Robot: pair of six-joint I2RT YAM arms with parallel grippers.
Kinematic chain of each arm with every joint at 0, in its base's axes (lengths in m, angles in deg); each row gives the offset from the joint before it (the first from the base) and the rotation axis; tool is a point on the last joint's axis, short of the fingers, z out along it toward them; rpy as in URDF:
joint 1: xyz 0 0 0.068 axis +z
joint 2: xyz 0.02 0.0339 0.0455 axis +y
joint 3: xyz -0.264 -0.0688 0 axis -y
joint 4: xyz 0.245 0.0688 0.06 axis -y
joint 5: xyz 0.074 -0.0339 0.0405 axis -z
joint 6: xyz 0.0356 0 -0.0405 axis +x
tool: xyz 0 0 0 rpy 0 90 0
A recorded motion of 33 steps. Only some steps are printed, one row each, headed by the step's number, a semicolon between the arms.
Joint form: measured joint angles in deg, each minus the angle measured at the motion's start. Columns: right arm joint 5, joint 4, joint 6, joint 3, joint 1, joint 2; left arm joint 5, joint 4, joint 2, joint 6, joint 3, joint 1.
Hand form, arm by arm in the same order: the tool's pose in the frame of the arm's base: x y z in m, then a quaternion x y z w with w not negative. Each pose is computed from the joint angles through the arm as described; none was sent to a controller.
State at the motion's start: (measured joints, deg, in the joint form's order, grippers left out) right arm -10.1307 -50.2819 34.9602 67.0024 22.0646 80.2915; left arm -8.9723 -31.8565 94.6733 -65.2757 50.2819 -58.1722
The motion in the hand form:
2: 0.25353 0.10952 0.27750 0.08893 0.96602 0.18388 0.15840; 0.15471 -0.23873 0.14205 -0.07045 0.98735 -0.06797 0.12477
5: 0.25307 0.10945 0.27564 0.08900 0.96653 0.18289 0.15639; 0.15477 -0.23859 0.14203 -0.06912 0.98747 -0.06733 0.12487
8: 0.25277 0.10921 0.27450 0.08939 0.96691 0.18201 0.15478; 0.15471 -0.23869 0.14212 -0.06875 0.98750 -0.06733 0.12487
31: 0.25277 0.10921 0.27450 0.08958 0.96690 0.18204 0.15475; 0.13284 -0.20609 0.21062 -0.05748 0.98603 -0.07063 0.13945
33: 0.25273 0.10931 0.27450 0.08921 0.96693 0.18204 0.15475; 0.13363 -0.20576 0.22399 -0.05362 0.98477 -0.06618 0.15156
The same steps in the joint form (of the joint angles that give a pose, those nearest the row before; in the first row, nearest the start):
2: 0.00 0.04 0.00 -0.13 0.00 0.00; 0.00 -0.04 0.00 0.02 0.00 0.00
5: 0.00 0.15 0.00 -0.50 0.02 0.00; -0.02 -0.09 0.00 0.20 0.00 0.02
8: 0.00 0.15 0.00 -0.72 0.00 0.00; -0.02 -0.11 0.00 0.22 0.02 0.00
31: 0.00 0.15 0.02 -0.72 0.00 0.00; -1.27 -16.46 -15.28 1.27 2.30 -0.50
33: 0.00 0.15 0.00 -0.72 0.02 0.00; -2.67 -19.32 -15.98 1.92 4.77 -0.50

